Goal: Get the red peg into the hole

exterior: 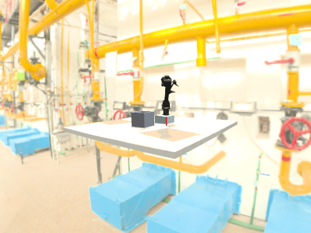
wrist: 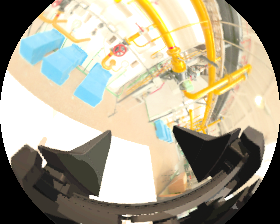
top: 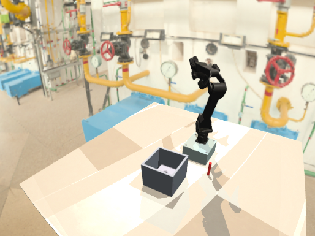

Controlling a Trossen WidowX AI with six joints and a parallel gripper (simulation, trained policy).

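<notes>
Right now my gripper tip is 48 cm short of the red peg, 32 cm above it and 14 cm to the right of it. Round my gripper tip: plate (62 cm ahead, 31 cm below, 4 cm to the right).
</notes>
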